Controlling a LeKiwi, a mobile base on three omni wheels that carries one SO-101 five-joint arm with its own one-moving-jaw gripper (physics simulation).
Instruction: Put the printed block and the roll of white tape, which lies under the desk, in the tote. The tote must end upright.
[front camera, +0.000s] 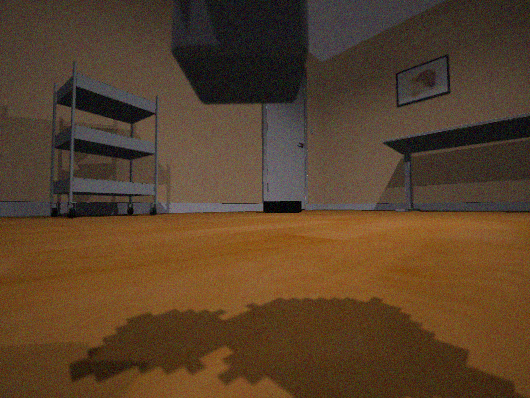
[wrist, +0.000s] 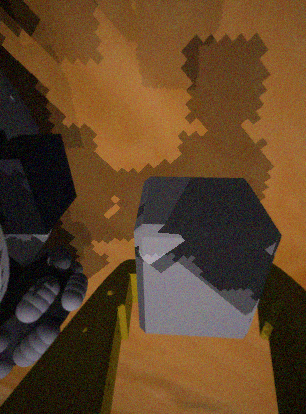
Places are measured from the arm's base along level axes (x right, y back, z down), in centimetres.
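Where they show: hand, its tool point: (wrist: 140, 275).
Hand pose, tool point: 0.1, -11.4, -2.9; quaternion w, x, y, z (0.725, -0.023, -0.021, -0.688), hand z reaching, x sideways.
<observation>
After its pixels a point has its place, as x, y, z.
The printed block (front camera: 245, 60) {0.0, -11.7, -0.9} (wrist: 200, 280) {-0.7, -13.1, -3.7}, grey and box-shaped, sits between the two jaws of my gripper (wrist: 197, 300) in the wrist view. The jaws press on its left and right sides, so the gripper is shut on it. In the front view the block hangs dark at the top centre, well above the floor; the jaws do not show there. The white tape roll and the tote do not show in either view.
A three-shelf trolley (front camera: 74, 150) {-108.2, -142.4, -30.2} stands at the left by the wall. A white door (front camera: 284, 155) {37.3, -300.4, -62.9} is at the back centre. A desk or table (front camera: 408, 180) {162.7, -240.1, -23.6} stands at the right, under a framed picture (front camera: 423, 81) {201.7, -263.5, -146.1}. Part of my base and wheel rollers (wrist: 37, 300) shows at the wrist view's left.
</observation>
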